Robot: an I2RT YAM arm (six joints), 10 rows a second.
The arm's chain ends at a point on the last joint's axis. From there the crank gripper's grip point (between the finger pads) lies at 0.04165 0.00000 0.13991 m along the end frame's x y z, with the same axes.
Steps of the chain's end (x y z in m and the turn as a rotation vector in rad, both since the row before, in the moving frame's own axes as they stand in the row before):
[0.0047, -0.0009, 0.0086, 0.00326, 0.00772, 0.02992]
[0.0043, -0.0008, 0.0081, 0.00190, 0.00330, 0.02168]
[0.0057, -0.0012, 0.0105, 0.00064, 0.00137, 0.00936]
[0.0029, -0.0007, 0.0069, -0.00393, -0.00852, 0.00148]
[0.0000, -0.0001, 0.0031, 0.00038, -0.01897, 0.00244]
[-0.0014, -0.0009, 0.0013, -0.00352, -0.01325, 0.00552]
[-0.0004, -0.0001, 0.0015, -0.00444, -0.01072, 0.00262]
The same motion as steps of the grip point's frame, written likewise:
[0.0058, -0.0001, 0.0083, 0.00326, 0.00772, 0.02992]
[0.0048, -0.0002, 0.0080, 0.00190, 0.00330, 0.02168]
[0.0059, -0.0009, 0.0104, 0.00064, 0.00137, 0.00936]
[0.0017, -0.0001, 0.0072, -0.00393, -0.00852, 0.00148]
[-0.0027, -0.0001, 0.0039, 0.00038, -0.01897, 0.00244]
[-0.0033, -0.0002, 0.0018, -0.00352, -0.01325, 0.00552]
[-0.0019, 0.0006, 0.0019, -0.00444, -0.01072, 0.00262]

